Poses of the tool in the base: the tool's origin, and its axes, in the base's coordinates. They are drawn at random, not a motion.
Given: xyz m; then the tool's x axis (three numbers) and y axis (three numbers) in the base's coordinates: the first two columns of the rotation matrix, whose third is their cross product.
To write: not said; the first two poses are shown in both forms.
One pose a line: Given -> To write
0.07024 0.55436 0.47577 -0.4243 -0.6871 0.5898 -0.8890 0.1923 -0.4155 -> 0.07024 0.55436 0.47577 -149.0 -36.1 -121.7
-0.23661 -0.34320 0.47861 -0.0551 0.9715 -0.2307 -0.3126 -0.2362 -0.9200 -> -0.23661 -0.34320 0.47861 -71.0 13.3 93.2
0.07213 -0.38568 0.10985 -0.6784 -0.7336 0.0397 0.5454 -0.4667 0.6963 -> 0.07213 -0.38568 0.10985 44.2 -2.3 -132.8
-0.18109 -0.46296 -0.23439 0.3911 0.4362 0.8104 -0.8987 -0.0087 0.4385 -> -0.18109 -0.46296 -0.23439 48.4 -54.1 48.1
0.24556 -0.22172 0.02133 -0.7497 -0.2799 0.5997 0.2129 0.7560 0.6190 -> 0.24556 -0.22172 0.02133 129.3 -36.8 -159.5
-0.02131 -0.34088 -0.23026 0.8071 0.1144 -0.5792 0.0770 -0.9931 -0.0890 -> -0.02131 -0.34088 -0.23026 -173.7 35.4 8.1
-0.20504 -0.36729 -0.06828 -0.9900 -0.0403 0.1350 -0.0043 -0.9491 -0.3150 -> -0.20504 -0.36729 -0.06828 -18.5 -7.8 -177.7
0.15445 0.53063 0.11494 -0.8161 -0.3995 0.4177 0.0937 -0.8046 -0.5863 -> 0.15445 0.53063 0.11494 -40.2 -24.7 -153.9
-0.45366 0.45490 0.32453 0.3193 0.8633 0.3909 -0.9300 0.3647 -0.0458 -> -0.45366 0.45490 0.32453 -2.9 -23.0 69.7
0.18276 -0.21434 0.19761 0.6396 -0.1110 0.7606 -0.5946 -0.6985 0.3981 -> 0.18276 -0.21434 0.19761 142.2 -49.5 -9.8
